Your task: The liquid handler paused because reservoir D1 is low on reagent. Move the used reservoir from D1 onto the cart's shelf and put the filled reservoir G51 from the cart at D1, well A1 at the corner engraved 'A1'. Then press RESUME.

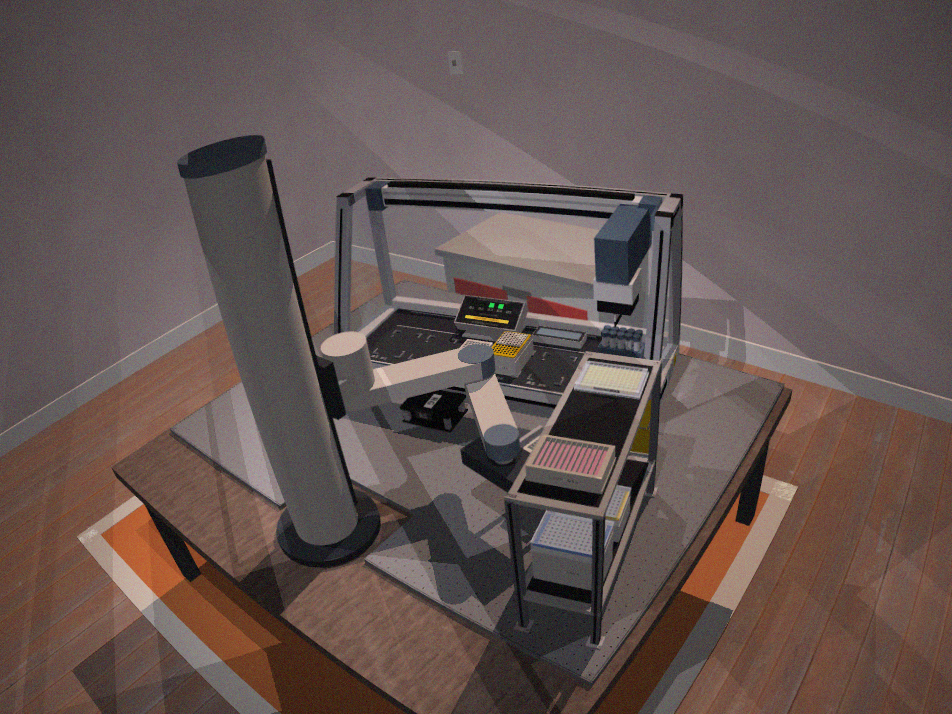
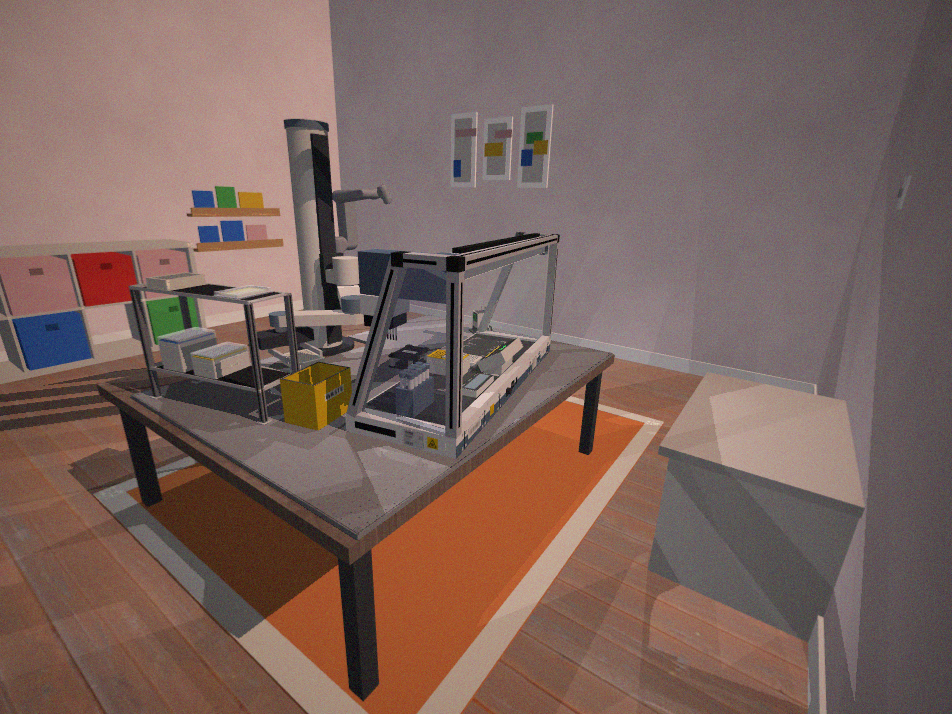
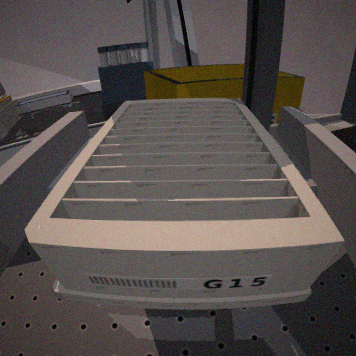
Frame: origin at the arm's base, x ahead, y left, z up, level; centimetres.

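Seen in the pictures: gripper, fingertip midpoint: [image 2: 305, 357] [image 3: 180, 123]; arm's base, link origin: [image 1: 328, 528] [image 2: 325, 347].
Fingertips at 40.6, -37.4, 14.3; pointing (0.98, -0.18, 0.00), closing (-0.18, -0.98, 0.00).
Observation:
Offsets run from my fingertips to a thing's top centre, as dx, dy, dz. "pt": to the spot under its first point.
My gripper [image 1: 532, 439] [image 3: 180, 123] is shut on a pale reservoir {-1.3, +0.3, +0.1} [image 3: 180, 235] marked G15, with bare-looking troughs; one finger is on each long side. It is level, above the perforated plate and beside the cart {-15.9, -18.3, +22.6} [image 1: 555, 507] [image 2: 256, 368]. A reservoir with pink troughs {-28.4, -21.5, +25.1} [image 1: 570, 461] [image 2: 175, 282] sits on the near end of the cart's top shelf; its label is too small to read. The liquid handler's deck [image 1: 399, 330] lies inside the frame; I cannot make out D1. The control panel {pt +40.4, +49.9, -1.7} [image 1: 490, 315] shows green lights and a yellow bar.
A pale yellow plate {-3.3, -15.0, +23.4} [image 1: 612, 378] [image 2: 244, 292] is on the shelf's far end. Tip boxes [image 1: 570, 549] [image 2: 219, 359] stand below. The cart post {pt +2.5, -5.6, +3.2} [image 3: 265, 55], yellow waste box {+15.5, -7.1, +0.5} [image 2: 307, 399] [image 3: 200, 90] and tube rack {pt +39.4, +5.6, +3.3} [image 1: 621, 338] [image 3: 125, 85] are nearby. A black device {+5.0, +43.0, -7.4} [image 1: 434, 411] is before the deck.

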